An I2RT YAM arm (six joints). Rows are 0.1 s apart.
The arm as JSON. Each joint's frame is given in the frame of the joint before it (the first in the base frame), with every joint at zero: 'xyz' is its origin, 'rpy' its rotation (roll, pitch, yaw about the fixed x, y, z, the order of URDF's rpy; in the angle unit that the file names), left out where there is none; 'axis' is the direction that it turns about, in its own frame. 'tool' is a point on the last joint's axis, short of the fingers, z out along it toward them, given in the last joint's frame.
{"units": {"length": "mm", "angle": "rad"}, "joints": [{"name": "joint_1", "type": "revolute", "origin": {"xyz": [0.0, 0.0, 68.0]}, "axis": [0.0, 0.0, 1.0]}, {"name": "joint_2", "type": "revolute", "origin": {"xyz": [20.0, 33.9, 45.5], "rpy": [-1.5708, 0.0, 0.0]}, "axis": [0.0, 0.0, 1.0]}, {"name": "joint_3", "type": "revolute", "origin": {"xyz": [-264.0, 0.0, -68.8], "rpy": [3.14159, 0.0, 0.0]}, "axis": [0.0, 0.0, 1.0]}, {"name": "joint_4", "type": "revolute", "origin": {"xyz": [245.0, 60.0, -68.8]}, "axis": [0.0, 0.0, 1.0]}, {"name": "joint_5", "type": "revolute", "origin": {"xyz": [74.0, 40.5, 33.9], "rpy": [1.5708, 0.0, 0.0]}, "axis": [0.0, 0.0, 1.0]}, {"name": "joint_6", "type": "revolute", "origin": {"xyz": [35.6, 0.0, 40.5], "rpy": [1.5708, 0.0, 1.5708]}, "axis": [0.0, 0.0, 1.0]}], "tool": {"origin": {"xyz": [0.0, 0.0, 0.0], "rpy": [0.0, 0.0, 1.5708]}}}
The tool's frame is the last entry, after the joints.
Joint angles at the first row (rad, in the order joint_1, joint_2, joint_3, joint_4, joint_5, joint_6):
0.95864 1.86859 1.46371 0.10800 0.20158 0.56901
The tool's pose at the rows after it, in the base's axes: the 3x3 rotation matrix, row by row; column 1 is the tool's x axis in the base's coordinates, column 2 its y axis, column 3 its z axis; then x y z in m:
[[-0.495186 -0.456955 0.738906], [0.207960 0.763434 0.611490], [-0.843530 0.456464 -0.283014]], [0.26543 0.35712 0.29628]
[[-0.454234 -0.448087 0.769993], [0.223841 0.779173 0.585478], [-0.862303 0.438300 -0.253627]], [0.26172 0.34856 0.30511]
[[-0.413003 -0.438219 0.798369], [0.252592 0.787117 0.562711], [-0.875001 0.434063 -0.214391]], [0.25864 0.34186 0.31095]
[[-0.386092 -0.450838 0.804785], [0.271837 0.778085 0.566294], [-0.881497 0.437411 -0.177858]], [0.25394 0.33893 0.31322]
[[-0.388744 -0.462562 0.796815], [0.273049 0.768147 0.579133], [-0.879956 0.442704 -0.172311]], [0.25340 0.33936 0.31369]
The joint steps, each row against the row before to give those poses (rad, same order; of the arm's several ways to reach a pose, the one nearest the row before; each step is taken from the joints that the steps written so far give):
-0.00728 -0.02165 -0.01432 -0.00681 0.04759 0.00216
-0.00127 -0.03945 -0.02694 0.01599 0.04071 -0.02262
-0.00025 -0.03054 -0.03116 0.04005 0.03789 -0.01335
0.00571 -0.02122 -0.03299 0.05062 0.00893 -0.01128
0.00050 -0.00086 -0.00193 0.00796 -0.01422 0.00068

